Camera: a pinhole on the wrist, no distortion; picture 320 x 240 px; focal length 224.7 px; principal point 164.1 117.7 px. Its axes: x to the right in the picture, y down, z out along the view. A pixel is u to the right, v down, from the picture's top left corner.
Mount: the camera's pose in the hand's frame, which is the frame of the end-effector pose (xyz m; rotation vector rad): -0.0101 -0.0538 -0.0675 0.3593 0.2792 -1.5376
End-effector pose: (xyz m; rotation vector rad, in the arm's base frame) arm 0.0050 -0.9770 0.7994 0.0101 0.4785 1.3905
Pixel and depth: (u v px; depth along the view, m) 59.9 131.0 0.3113
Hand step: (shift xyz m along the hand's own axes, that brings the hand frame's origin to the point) -0.0094 -0.0447 0.2760
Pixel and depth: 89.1 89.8 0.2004
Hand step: -0.0458 -0.0718 0.1414
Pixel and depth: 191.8 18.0 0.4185
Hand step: -0.2146 -0.2668 0.2862
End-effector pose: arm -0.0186 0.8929 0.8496 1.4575 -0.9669 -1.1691
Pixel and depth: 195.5 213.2 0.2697
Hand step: 0.0922 -0.1955 0.1708
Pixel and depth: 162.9 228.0 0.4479
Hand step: 0.1880 -0.2294 0.3554
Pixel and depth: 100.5 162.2 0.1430
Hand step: 0.0106 -0.0734 0.0811
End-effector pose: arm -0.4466 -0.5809 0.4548 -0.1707 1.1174 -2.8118
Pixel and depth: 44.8 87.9 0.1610
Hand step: -0.0408 -0.0391 0.1129
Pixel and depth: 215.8 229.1 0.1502
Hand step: 0.0577 -0.1452 0.0604
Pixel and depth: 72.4 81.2 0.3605
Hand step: -0.0887 -0.0615 0.3183
